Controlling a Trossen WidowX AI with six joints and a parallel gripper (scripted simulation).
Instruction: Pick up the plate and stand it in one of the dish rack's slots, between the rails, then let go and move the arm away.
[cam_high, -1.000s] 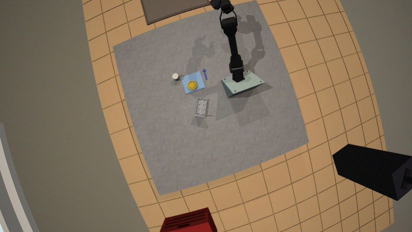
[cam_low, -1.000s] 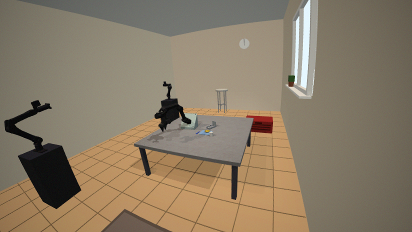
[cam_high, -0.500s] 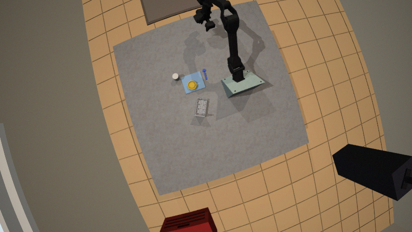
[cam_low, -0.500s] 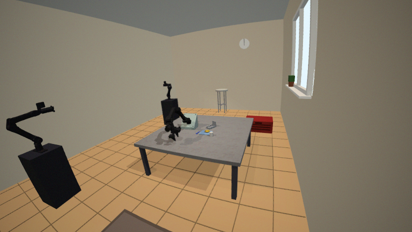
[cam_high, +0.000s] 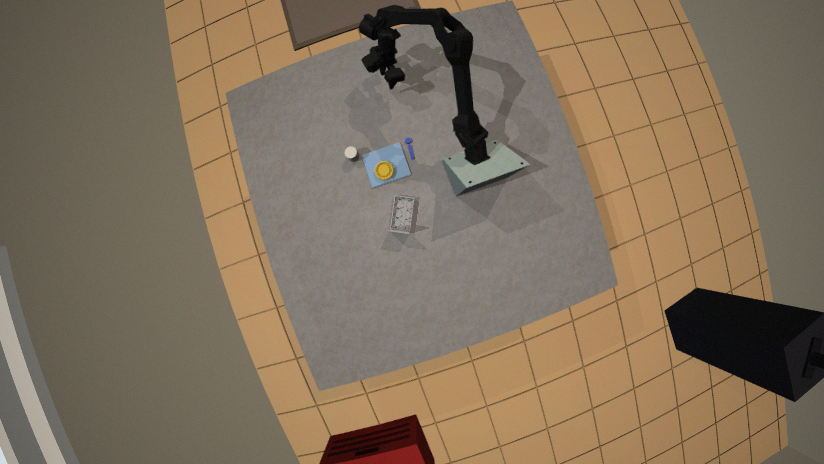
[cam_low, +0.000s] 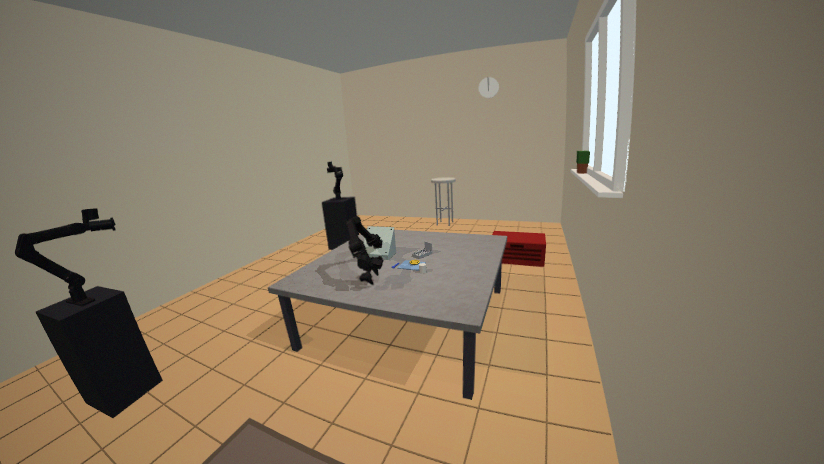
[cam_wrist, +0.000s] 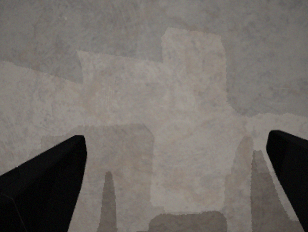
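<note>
My gripper tip is now 160 mm short of the yellow plate, 310 mm to the right of it and 10 mm above it. Round my gripper tip: mat 140 mm ahead, 290 mm to the left, 20 mm below; white cup 240 mm ahead, 200 mm to the left; blue pen-like object 30 mm ahead, 260 mm to the left, 20 mm below.
</note>
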